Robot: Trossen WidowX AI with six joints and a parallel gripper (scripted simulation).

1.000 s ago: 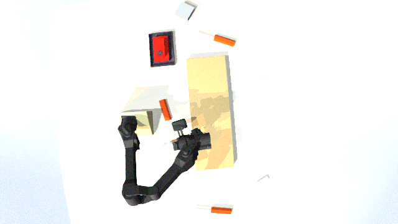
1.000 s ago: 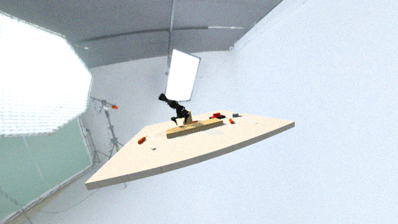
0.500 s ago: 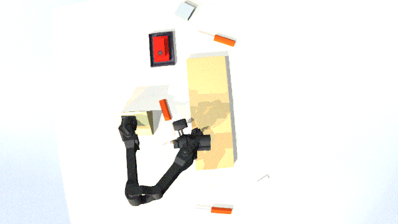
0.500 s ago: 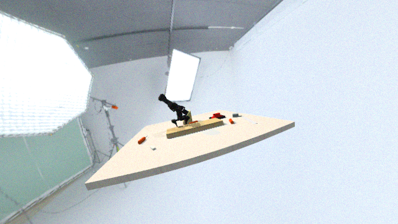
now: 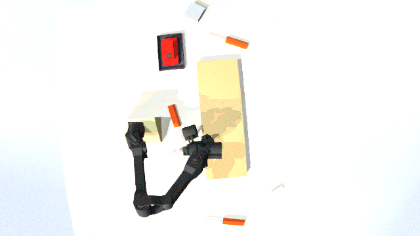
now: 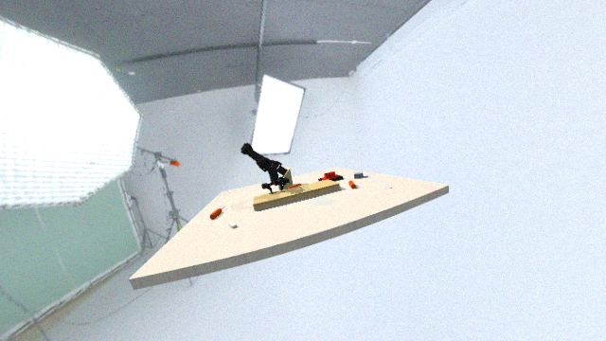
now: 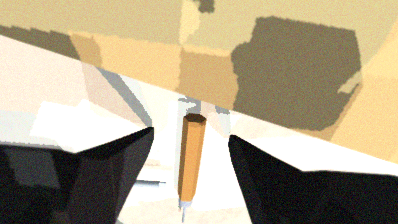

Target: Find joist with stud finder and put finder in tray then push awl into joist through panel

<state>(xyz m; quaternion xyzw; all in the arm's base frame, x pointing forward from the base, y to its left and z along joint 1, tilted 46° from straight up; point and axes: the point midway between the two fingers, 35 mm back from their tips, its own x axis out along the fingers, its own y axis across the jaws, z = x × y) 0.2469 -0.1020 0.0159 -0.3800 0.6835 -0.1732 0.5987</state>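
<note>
Right now the awl is 50 mm behind my gripper tip and 20 mm to the right of it. Also, from my gripper tip: red stud finder: 410 mm to the left, 120 mm behind, 50 mm above; dark grey tray: 420 mm to the left, 120 mm behind, 10 mm above; pale grey block: 620 mm to the left, 10 mm behind, 10 mm above.
</note>
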